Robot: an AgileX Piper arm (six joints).
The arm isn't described. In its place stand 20 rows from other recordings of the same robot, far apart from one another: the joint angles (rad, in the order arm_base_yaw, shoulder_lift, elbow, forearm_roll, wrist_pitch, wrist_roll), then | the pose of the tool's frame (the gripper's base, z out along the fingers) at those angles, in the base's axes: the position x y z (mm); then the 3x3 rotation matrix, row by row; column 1 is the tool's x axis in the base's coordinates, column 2 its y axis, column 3 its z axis.
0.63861 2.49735 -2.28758 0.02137 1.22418 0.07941 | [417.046 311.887 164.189], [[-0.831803 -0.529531 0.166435], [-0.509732 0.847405 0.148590], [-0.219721 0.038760 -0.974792]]
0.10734 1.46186 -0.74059 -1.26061 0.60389 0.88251 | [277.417 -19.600 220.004], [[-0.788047 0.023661 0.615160], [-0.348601 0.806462 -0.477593], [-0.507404 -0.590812 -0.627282]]
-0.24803 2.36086 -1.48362 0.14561 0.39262 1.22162 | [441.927 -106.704 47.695], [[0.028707 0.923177 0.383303], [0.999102 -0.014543 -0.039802], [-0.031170 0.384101 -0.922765]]
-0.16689 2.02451 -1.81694 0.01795 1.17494 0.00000 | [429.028 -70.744 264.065], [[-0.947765 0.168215 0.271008], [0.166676 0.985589 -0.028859], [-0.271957 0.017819 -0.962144]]
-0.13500 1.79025 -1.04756 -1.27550 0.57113 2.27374 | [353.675 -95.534 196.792], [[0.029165 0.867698 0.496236], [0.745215 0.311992 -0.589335], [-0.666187 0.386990 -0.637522]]
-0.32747 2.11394 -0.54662 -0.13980 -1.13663 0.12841 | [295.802 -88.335 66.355], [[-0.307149 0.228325 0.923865], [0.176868 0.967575 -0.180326], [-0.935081 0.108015 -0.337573]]
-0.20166 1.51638 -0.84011 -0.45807 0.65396 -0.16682 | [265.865 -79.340 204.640], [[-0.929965 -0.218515 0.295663], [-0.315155 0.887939 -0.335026], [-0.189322 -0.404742 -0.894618]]
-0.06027 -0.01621 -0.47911 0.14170 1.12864 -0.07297 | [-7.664 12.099 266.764], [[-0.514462 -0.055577 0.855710], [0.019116 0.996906 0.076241], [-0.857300 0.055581 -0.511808]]
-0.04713 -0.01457 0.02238 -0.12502 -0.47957 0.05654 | [42.658 3.229 247.231], [[0.526321 0.026924 0.849860], [-0.079267 0.996700 0.017514], [-0.846583 -0.076584 0.526718]]
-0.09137 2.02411 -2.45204 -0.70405 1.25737 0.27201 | [415.819 -94.370 459.033], [[-0.596548 0.568283 0.566732], [0.067257 0.739053 -0.670281], [-0.799755 -0.361738 -0.479101]]
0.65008 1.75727 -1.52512 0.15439 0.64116 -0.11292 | [318.119 252.390 315.131], [[-0.567322 -0.648425 0.507631], [-0.417392 0.757805 0.501513], [-0.709879 0.072638 -0.700568]]
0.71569 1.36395 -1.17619 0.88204 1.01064 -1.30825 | [168.227 225.138 350.409], [[0.104671 -0.991969 -0.071007], [-0.581278 -0.118957 0.804963], [-0.806945 -0.042981 -0.589061]]
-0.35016 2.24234 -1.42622 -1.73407 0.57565 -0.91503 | [424.634 -207.118 124.601], [[0.179786 -0.870152 0.458816], [-0.465801 -0.486117 -0.739405], [0.866433 -0.080782 -0.492715]]
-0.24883 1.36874 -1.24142 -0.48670 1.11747 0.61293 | [251.786 -103.456 345.467], [[-0.650935 0.701685 0.289692], [0.517150 0.689245 -0.507442], [-0.555733 -0.180497 -0.811530]]
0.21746 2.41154 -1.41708 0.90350 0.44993 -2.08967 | [422.067 125.094 18.915], [[0.009195 -0.965348 0.260804], [-0.907562 0.101443 0.407480], [-0.419817 -0.240442 -0.875181]]
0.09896 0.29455 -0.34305 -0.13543 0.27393 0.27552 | [76.497 4.255 285.327], [[-0.142412 -0.042580 0.988891], [0.131047 0.989468 0.061478], [-0.981094 0.138347 -0.135332]]
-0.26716 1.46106 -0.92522 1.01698 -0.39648 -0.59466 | [307.102 -115.043 299.226], [[0.004323 0.600095 0.799917], [0.367107 0.743119 -0.559470], [-0.930169 0.296074 -0.217087]]
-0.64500 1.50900 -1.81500 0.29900 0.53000 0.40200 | [274.776 -189.768 513.104], [[0.219044 0.433165 0.874293], [0.595799 0.650221 -0.471420], [-0.772686 0.624164 -0.115652]]
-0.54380 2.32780 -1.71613 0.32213 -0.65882 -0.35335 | [451.960 -293.868 204.932], [[0.028639 0.678256 0.734268], [-0.126434 0.731127 -0.670423], [-0.991561 -0.073636 0.106693]]
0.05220 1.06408 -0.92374 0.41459 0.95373 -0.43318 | [195.422 40.147 326.661], [[-0.763654 -0.382248 0.520307], [-0.212775 0.909877 0.356160], [-0.609557 0.161275 -0.776164]]
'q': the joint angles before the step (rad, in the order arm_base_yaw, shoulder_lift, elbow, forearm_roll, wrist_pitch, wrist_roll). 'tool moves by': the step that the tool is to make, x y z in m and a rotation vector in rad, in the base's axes. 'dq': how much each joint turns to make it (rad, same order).
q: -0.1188, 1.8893, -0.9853, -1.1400, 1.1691, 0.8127
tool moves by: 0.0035, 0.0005, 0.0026, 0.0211, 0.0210, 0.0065
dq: 0.0000, 0.0018, -0.0238, 0.0287, 0.0034, -0.0529
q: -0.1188, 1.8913, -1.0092, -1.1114, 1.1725, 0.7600
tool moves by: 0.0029, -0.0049, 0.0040, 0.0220, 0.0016, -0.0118
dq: -0.0177, -0.0001, -0.0287, 0.0275, -0.0021, -0.0417
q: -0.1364, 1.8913, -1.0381, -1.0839, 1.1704, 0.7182
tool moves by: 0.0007, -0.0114, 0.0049, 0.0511, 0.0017, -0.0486
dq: -0.0431, -0.0001, -0.0427, 0.0662, 0.0001, -0.0656
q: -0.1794, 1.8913, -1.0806, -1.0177, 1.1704, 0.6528
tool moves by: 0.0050, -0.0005, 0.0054, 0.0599, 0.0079, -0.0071
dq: -0.0089, 0.0001, -0.0455, 0.0742, 0.0038, -0.0810
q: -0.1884, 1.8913, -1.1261, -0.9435, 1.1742, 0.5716
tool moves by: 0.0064, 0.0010, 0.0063, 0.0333, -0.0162, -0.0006
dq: -0.0001, -0.0001, -0.0409, 0.0445, 0.0019, -0.0411
